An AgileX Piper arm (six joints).
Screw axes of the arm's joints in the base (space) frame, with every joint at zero. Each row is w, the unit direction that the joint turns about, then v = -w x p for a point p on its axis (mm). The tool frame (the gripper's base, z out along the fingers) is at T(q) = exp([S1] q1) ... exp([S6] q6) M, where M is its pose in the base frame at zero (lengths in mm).
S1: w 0 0 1 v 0.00 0.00 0.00
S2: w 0 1 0 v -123.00 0.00 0.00
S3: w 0 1 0 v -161.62 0.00 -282.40
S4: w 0.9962 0 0.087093 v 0.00 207.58 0.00
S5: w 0 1 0 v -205.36 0.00 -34.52
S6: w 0.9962 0 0.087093 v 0.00 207.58 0.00
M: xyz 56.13 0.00 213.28 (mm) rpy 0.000 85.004 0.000 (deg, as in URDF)
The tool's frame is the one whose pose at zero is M.
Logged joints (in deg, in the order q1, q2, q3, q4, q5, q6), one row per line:
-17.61, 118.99, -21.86, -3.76, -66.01, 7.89
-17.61, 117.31, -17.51, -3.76, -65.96, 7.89
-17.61, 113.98, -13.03, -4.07, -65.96, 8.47
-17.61, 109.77, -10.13, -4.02, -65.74, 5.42
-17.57, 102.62, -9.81, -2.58, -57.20, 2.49
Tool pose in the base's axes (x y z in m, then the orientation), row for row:
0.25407, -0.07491, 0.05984, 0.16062, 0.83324, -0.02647, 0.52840
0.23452, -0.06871, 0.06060, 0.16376, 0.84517, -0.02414, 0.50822
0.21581, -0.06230, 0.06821, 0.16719, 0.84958, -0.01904, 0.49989
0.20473, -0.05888, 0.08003, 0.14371, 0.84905, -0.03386, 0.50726
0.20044, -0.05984, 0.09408, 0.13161, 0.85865, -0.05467, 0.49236
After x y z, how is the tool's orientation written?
As a quaternion, x y z w.
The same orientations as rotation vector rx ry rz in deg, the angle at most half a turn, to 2 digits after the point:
21.98, 114.05, -3.62
22.61, 116.69, -3.33
23.17, 117.73, -2.64
19.85, 117.28, -4.68
18.30, 119.38, -7.60

